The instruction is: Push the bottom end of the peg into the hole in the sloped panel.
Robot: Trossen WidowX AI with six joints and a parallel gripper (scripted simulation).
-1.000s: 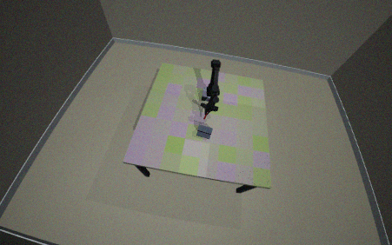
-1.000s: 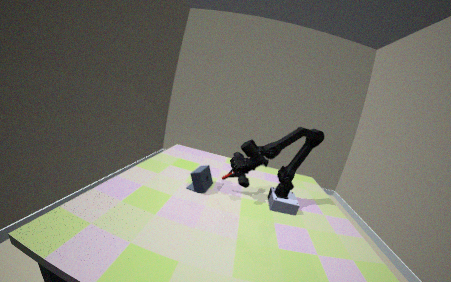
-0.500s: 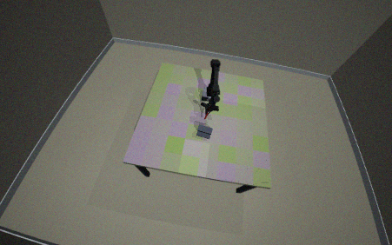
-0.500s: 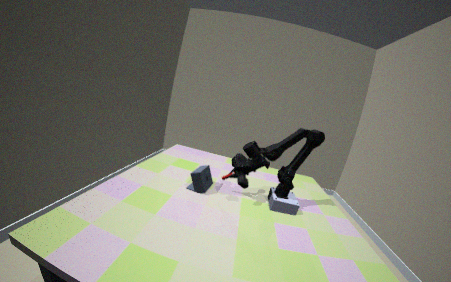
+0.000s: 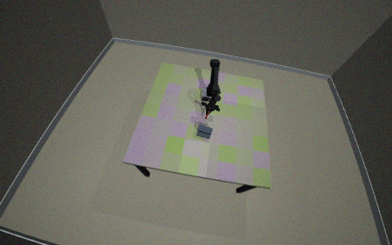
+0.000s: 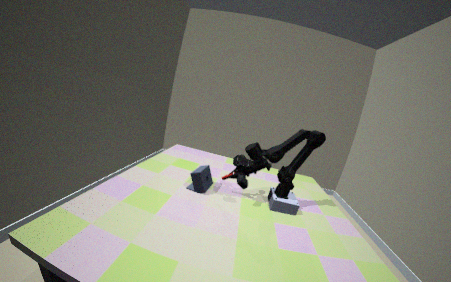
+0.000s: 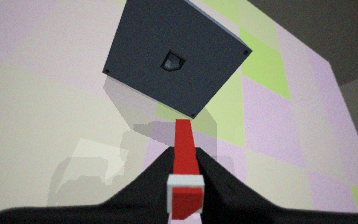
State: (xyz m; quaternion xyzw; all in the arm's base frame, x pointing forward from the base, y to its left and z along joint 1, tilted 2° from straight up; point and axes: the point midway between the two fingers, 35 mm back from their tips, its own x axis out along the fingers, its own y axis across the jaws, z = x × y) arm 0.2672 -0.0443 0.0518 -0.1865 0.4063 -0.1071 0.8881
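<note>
The dark sloped panel lies 13 cm ahead of my gripper tip, 2 cm to the right of it and 5 cm below it. The rest, counted from my gripper tip: red square peg 1 cm behind, 1 cm to the left, 1 cm above.
</note>
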